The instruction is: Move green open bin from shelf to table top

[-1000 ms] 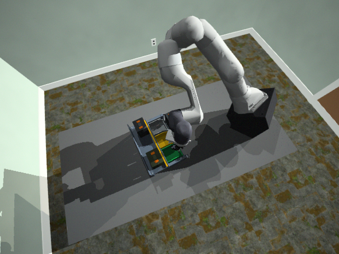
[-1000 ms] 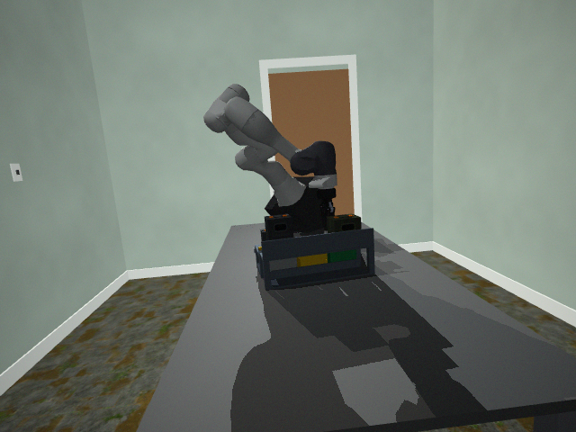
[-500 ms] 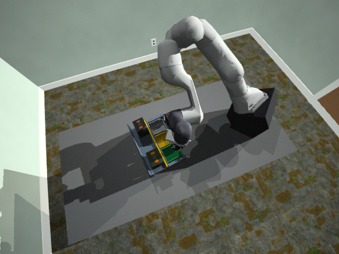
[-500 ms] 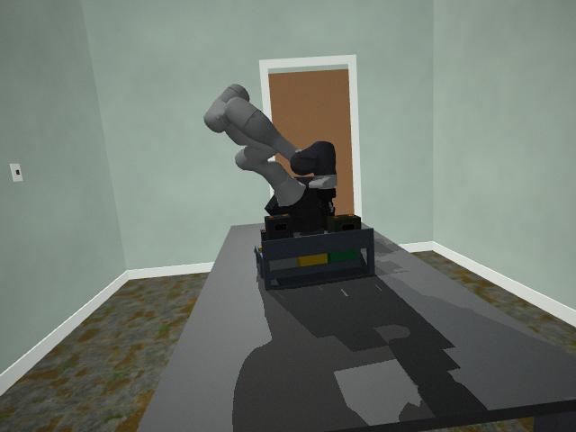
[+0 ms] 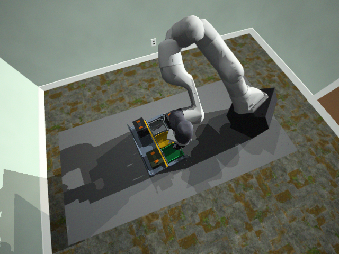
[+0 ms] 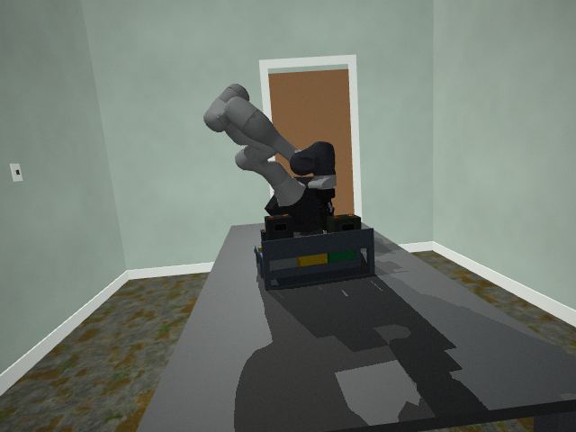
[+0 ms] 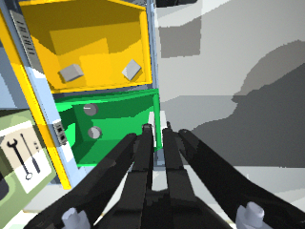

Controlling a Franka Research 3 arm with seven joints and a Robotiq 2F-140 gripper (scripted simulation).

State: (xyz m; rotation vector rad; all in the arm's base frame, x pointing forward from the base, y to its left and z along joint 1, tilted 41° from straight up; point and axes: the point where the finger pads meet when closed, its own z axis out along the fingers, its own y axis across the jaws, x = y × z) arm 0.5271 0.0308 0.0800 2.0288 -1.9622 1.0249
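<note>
Right now the green open bin is 8 cm ahead of my hand, 2 cm below it and 1 cm to the right of it. From my hand the other things lie so: yellow rail (13 cm ahead, 12 cm to the right, 3 cm above); then yellow bin (12 cm to the right, 8 cm ahead, 4 cm below).
</note>
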